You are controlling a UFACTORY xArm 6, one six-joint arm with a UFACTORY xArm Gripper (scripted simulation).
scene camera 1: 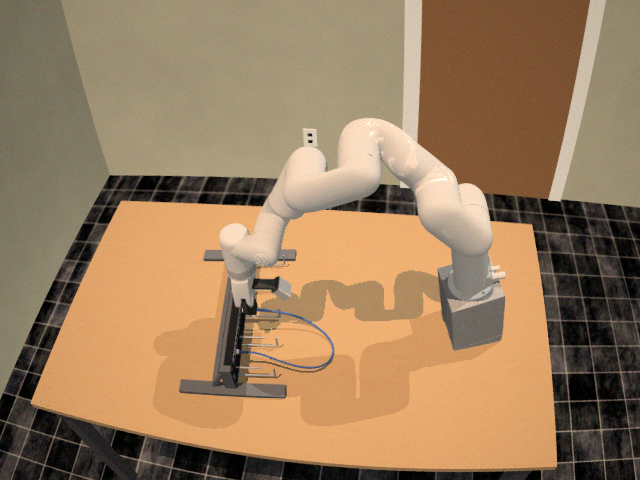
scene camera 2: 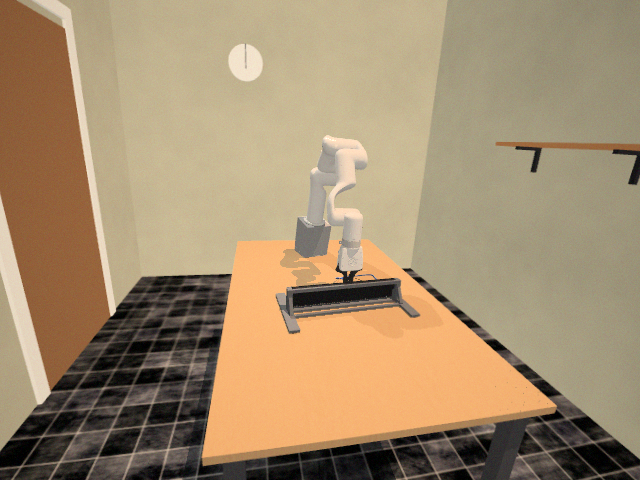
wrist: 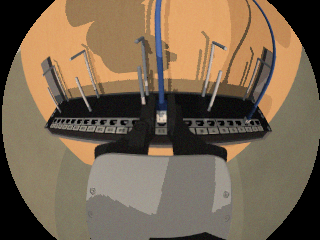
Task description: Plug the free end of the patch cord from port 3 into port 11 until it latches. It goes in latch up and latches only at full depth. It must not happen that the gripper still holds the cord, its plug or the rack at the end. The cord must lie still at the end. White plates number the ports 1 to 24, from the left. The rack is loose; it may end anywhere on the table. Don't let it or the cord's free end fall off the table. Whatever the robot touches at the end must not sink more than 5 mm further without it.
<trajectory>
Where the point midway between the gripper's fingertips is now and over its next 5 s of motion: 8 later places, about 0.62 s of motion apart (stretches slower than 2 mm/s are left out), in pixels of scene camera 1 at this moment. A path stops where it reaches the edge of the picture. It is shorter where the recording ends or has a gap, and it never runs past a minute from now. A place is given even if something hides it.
The gripper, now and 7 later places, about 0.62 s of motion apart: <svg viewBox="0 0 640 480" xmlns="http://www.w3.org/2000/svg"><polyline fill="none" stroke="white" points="251,311 249,311 249,311 248,311 247,310 247,309 244,301 242,292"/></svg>
</trajectory>
